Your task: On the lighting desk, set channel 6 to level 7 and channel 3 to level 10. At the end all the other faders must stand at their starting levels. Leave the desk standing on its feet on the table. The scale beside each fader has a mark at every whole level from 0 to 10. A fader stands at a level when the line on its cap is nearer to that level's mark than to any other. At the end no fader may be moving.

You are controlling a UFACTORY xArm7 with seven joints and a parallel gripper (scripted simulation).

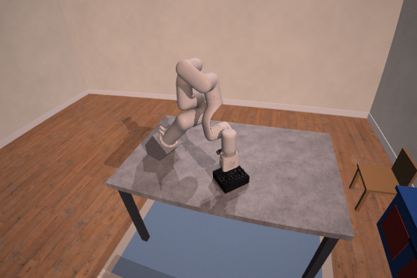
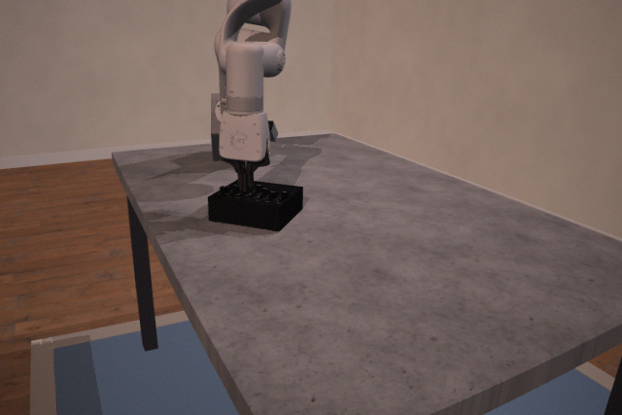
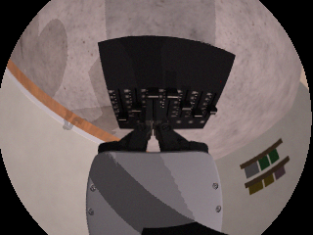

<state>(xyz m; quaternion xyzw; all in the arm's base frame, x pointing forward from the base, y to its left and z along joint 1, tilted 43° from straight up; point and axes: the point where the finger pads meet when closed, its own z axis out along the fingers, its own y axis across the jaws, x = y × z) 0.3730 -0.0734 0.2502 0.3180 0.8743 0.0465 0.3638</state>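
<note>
The fader cap lies 50 mm ahead of my hand, 40 mm to the left of it and 10 mm below it.
</note>
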